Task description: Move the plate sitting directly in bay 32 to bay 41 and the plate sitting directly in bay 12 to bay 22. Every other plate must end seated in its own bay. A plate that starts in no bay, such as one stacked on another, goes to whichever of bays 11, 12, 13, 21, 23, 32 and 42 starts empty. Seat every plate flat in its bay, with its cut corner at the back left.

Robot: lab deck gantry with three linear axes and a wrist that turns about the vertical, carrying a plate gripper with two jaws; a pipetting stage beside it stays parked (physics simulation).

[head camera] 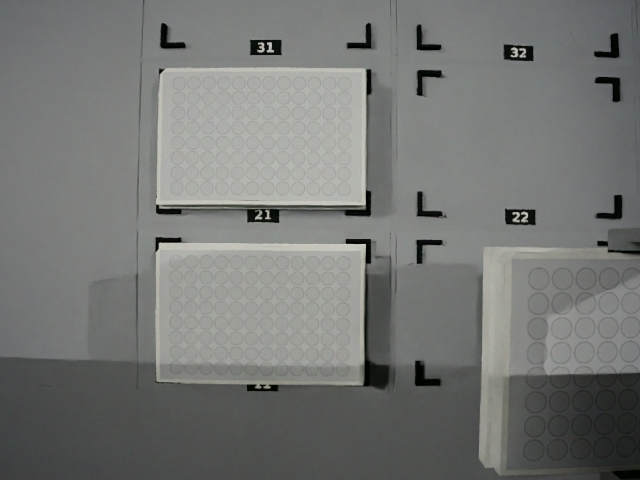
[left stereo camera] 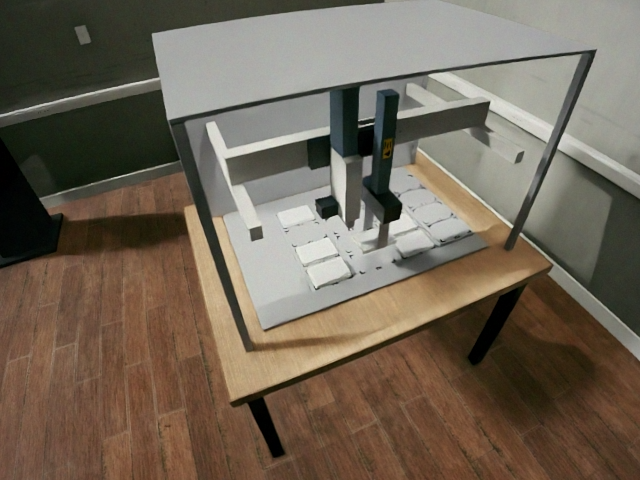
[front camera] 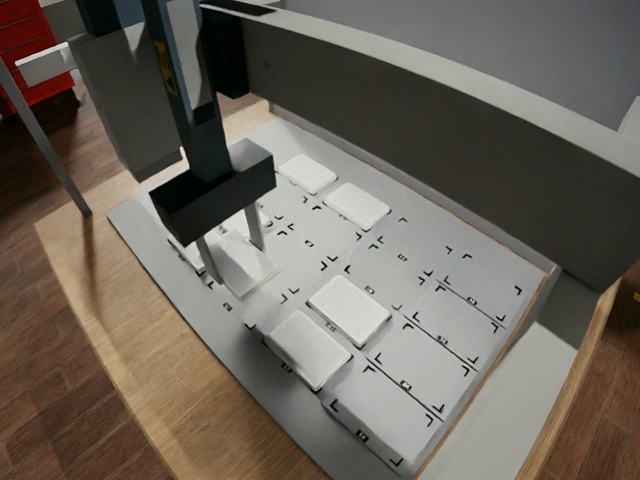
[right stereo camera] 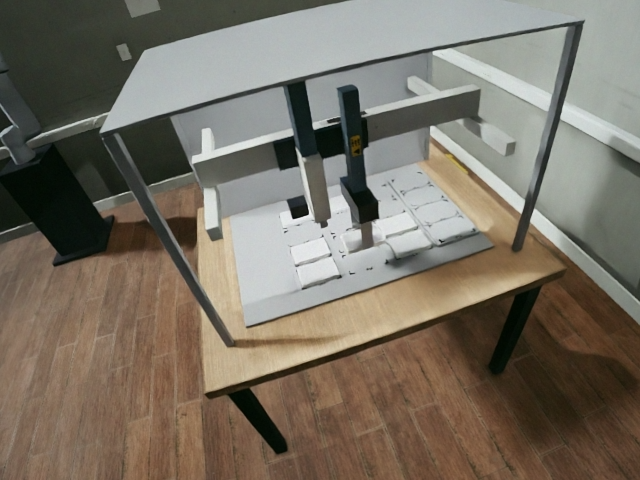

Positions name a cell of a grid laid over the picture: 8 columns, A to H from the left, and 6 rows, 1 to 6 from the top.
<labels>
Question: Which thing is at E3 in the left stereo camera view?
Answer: The gripper.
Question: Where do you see a back panel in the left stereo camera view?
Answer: D2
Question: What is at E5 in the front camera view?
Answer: A bay 13.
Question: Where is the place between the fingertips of the gripper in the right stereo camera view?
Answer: E3
</labels>
